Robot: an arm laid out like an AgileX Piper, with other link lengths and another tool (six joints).
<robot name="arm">
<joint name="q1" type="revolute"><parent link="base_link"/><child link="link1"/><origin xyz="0 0 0.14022" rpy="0 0 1.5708"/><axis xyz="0 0 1"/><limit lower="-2.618" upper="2.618"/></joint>
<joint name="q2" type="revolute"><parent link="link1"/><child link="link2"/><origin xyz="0 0 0" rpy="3.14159 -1.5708 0"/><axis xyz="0 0 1"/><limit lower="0" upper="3.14"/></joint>
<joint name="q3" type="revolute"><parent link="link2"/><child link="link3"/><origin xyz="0.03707 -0.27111 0" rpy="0 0 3.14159"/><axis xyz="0 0 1"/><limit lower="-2.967" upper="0"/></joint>
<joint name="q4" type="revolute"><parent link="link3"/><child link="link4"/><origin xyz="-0.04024 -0.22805 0" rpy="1.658 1.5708 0"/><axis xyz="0 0 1"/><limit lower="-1.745" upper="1.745"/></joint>
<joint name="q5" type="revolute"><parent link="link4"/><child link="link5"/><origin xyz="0 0 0" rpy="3.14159 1.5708 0"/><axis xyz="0 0 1"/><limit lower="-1.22" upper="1.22"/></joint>
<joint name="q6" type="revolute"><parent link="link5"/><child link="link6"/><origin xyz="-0.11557 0 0" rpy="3.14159 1.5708 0"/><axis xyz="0 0 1"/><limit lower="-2.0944" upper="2.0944"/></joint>
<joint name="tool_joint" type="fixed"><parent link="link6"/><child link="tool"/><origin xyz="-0.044 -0.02 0.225" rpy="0.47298 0 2.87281"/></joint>
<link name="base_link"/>
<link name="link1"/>
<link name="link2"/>
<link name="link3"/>
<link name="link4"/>
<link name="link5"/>
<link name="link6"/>
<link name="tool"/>
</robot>
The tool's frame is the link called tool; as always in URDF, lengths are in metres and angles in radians.
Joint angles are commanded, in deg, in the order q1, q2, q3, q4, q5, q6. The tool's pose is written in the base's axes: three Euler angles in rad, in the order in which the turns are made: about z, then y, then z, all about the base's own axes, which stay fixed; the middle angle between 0 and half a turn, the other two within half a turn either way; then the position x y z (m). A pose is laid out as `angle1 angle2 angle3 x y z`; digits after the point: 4 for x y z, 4 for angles.
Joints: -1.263 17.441 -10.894 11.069 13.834 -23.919
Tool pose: 0.9577 2.2409 -0.2495 0.3137 0.0561 0.1917
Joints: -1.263 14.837 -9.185 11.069 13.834 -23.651
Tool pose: 0.9676 2.2269 -0.2445 0.3097 0.0561 0.1893
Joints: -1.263 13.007 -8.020 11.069 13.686 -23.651
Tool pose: 0.9715 2.2131 -0.2427 0.3073 0.0560 0.1885
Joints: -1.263 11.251 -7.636 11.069 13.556 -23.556
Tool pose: 0.9805 2.1879 -0.2382 0.3056 0.0559 0.1949
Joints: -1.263 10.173 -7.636 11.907 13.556 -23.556
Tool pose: 1.0027 2.1726 -0.2250 0.3045 0.0569 0.2015
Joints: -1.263 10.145 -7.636 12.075 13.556 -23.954
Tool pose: 0.9983 2.1710 -0.2260 0.3044 0.0572 0.2016
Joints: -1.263 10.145 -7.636 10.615 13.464 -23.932
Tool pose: 0.9690 2.1642 -0.2440 0.3045 0.0553 0.2005
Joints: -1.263 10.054 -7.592 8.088 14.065 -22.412
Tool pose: 0.9448 2.1703 -0.2629 0.3040 0.0525 0.1957
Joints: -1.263 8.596 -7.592 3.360 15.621 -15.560
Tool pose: 0.9843 2.1830 -0.2662 0.3022 0.0460 0.1952
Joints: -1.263 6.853 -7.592 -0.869 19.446 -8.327
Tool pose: 1.0329 2.2310 -0.2699 0.2978 0.0383 0.1842
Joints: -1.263 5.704 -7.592 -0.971 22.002 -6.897
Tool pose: 1.0532 2.2602 -0.2643 0.2941 0.0377 0.1763
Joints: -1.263 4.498 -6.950 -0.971 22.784 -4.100
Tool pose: 1.1120 2.2743 -0.2396 0.2926 0.0369 0.1738
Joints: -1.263 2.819 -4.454 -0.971 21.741 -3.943
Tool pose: 1.1165 2.2710 -0.2371 0.2920 0.0370 0.1641
